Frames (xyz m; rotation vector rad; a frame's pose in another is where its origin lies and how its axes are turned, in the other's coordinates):
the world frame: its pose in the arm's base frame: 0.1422 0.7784 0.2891 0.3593 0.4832 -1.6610
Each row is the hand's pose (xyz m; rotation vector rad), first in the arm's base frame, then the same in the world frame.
Working: the arm's base frame: its pose in the world frame: 0.8303 -0.0274 0.1397 -0.3593 -0.4832 1.6610

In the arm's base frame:
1: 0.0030 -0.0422 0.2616 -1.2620 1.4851 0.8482
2: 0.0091 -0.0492 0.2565 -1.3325 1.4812 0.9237
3: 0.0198 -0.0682 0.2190 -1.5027 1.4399 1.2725
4: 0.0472 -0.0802 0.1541 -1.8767 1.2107 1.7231
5: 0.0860 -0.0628 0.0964 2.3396 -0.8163 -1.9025
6: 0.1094 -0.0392 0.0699 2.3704 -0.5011 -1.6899
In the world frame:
1: 0.7361 -0.0482 0.3865 -2.7237 -0.1110 1.0893
2: 0.7437 -0.0409 0.3859 -2.8166 -0.1481 1.0902
3: 0.7770 -0.0242 0.3637 2.7233 0.1889 -1.0317
4: 0.8155 0.0111 0.3150 2.2716 0.3816 -0.7595
5: 0.8237 0.0538 0.2580 1.9076 0.6759 -0.4349
6: 0.8132 0.0773 0.2242 1.7309 0.8569 -0.2305

